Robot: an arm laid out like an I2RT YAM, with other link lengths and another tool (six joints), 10 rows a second.
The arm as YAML. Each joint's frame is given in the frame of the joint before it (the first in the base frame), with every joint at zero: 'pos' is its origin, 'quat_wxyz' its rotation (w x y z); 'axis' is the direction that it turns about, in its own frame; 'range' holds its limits. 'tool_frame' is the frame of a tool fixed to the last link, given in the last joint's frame.
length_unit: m
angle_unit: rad
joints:
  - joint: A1
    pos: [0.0, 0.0, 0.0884]
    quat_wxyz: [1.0, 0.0, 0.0, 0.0]
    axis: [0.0, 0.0, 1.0]
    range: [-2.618, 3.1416]
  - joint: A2
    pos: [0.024, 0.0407, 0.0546]
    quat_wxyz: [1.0, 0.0, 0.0, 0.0]
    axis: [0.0, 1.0, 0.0]
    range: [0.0, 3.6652]
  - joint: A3
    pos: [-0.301, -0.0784, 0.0]
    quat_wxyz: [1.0, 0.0, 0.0, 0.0]
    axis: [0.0, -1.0, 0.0]
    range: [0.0, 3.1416]
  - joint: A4
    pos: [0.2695, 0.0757, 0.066]
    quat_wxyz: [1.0, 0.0, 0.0, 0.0]
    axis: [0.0, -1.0, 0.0]
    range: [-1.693, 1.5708]
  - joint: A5
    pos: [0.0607, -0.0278, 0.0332]
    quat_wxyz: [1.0, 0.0, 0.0, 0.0]
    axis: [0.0, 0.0, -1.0]
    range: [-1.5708, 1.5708]
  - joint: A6
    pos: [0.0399, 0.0, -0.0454]
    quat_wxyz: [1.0, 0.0, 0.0, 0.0]
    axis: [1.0, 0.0, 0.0]
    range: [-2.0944, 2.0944]
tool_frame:
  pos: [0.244, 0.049, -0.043]
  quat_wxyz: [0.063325, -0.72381, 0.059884, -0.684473]
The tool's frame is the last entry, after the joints.
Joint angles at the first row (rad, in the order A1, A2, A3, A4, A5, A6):
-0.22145 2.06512 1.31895 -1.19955 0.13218 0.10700
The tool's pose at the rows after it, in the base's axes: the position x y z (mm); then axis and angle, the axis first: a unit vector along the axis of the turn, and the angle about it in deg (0 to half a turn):
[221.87 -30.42 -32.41 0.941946 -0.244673 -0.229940 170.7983]
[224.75 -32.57 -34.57 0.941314 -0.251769 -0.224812 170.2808]
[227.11 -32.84 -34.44 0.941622 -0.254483 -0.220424 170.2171]
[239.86 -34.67 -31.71 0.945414 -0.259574 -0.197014 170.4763]
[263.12 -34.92 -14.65 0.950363 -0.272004 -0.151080 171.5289]
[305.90 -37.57 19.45 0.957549 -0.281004 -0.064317 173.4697]
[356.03 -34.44 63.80 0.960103 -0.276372 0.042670 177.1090]
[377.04 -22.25 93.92 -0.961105 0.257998 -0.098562 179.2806]
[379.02 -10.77 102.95 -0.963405 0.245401 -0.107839 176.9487]
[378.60 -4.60 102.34 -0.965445 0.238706 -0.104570 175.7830]
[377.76 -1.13 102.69 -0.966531 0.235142 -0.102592 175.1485]
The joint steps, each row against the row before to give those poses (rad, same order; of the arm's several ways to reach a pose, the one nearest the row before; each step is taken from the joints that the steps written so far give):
0.00000 0.00763 -0.01181 -0.02328 0.02671 0.03128
0.00000 0.00001 -0.00037 0.00915 0.00686 0.01488
0.00078 -0.00421 0.00075 0.00344 0.00038 0.00536
-0.00002 -0.02365 0.00801 0.01602 -0.00305 0.00379
0.00000 -0.06753 0.02211 0.00345 -0.01526 0.01297
0.00002 -0.10873 0.04691 0.02059 -0.02327 0.00154
0.00000 -0.11711 0.03928 0.06220 -0.05073 -0.01716
0.00000 -0.07248 0.00841 0.03507 -0.06142 -0.03014
0.00000 -0.01981 0.00002 0.00040 -0.04349 -0.01869
-0.00001 0.00417 -0.00118 -0.00076 -0.02251 -0.01069
-0.00001 0.00079 0.00004 -0.00307 -0.01221 -0.00573

